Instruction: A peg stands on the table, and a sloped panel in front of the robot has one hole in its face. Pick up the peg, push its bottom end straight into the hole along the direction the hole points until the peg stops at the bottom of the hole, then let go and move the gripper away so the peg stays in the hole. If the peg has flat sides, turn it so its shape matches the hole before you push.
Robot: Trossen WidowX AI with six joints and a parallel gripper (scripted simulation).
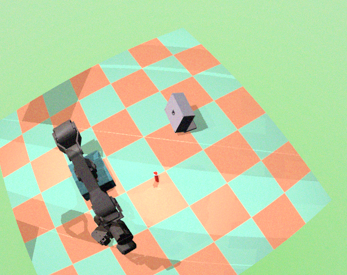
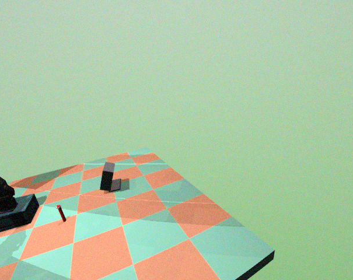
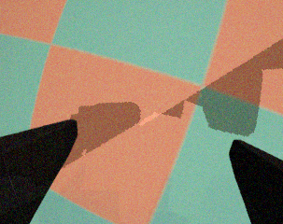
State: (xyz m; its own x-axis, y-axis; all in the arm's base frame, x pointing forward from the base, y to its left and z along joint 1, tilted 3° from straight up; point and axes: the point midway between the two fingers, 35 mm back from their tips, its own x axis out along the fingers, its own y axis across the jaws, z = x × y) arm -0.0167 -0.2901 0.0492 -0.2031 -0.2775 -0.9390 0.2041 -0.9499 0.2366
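My gripper tip is 27 cm short of the red peg, 19 cm to the right of it and 3 cm above it. Round my gripper tip: grey sloped panel: 49 cm ahead, 39 cm to the left, 1 cm below.
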